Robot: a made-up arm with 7 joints. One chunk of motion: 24 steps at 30 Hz.
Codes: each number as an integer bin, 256 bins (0 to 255) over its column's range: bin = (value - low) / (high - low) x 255, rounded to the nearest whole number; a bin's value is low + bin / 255 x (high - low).
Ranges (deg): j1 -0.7..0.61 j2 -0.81..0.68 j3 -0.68..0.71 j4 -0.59..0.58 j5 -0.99..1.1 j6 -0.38..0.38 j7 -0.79..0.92
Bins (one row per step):
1: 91 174 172 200 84 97 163
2: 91 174 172 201 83 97 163
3: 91 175 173 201 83 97 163
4: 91 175 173 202 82 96 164
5: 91 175 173 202 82 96 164
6: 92 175 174 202 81 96 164
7: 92 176 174 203 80 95 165
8: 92 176 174 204 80 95 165
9: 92 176 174 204 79 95 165
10: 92 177 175 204 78 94 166
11: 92 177 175 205 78 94 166
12: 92 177 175 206 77 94 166
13: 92 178 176 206 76 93 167
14: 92 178 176 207 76 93 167
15: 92 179 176 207 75 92 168
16: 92 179 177 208 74 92 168
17: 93 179 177 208 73 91 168
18: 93 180 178 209 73 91 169
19: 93 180 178 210 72 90 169
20: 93 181 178 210 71 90 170
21: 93 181 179 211 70 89 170
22: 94 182 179 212 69 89 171
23: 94 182 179 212 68 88 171
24: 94 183 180 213 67 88 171
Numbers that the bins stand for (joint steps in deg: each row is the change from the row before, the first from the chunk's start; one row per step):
1: -0.233 0.207 0.258 0.328 -0.302 -0.091 0.303
2: -0.233 0.207 0.258 0.332 -0.310 -0.091 0.303
3: -0.233 0.213 0.263 0.332 -0.310 -0.091 0.303
4: -0.233 0.213 0.263 0.337 -0.318 -0.094 0.310
5: -0.233 0.213 0.263 0.337 -0.318 -0.094 0.310
6: -0.227 0.213 0.268 0.337 -0.326 -0.094 0.310
7: -0.227 0.218 0.268 0.341 -0.334 -0.097 0.316
8: -0.227 0.218 0.268 0.346 -0.334 -0.097 0.316
9: -0.227 0.218 0.268 0.346 -0.343 -0.097 0.316
10: -0.227 0.224 0.274 0.346 -0.351 -0.100 0.323
11: -0.227 0.224 0.274 0.351 -0.351 -0.100 0.323
12: -0.227 0.224 0.274 0.355 -0.359 -0.100 0.323
13: -0.227 0.230 0.279 0.355 -0.367 -0.103 0.330
14: -0.227 0.230 0.279 0.360 -0.367 -0.103 0.330
15: -0.227 0.236 0.279 0.360 -0.375 -0.106 0.337
16: -0.227 0.236 0.285 0.364 -0.383 -0.106 0.337
17: -0.222 0.236 0.285 0.364 -0.392 -0.109 0.337
18: -0.222 0.242 0.290 0.369 -0.392 -0.109 0.343
19: -0.222 0.242 0.290 0.374 -0.400 -0.112 0.343
20: -0.222 0.248 0.290 0.374 -0.408 -0.112 0.350
21: -0.222 0.248 0.296 0.378 -0.416 -0.115 0.350
22: -0.217 0.253 0.296 0.383 -0.424 -0.115 0.357
23: -0.217 0.253 0.296 0.383 -0.433 -0.118 0.357
24: -0.217 0.259 0.301 0.387 -0.441 -0.118 0.357

